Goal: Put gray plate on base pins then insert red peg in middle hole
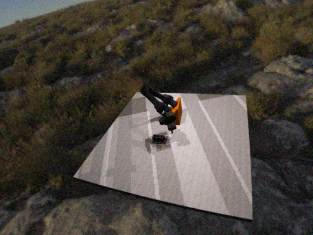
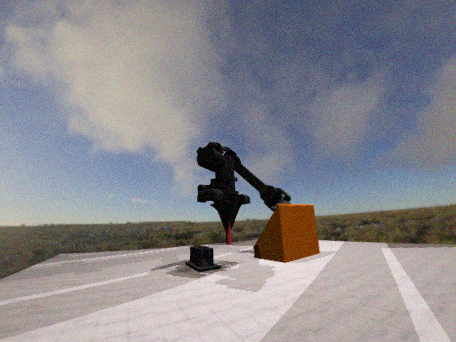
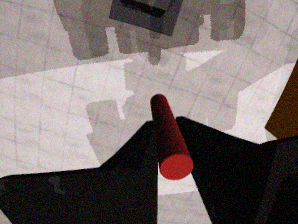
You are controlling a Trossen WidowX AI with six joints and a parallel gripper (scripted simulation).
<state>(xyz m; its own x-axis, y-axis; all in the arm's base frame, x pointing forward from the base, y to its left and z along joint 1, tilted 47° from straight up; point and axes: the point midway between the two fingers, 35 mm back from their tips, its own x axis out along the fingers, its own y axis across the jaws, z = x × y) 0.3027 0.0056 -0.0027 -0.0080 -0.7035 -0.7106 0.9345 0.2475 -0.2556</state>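
The gray plate lies 120 mm to the right of my gripper tip, 70 mm below it and 30 mm ahead of it. From my gripper tip the other things lie so: flat dark base (120 mm to the right, 110 mm below, 20 mm ahead); then red peg (right at my gripper tip).
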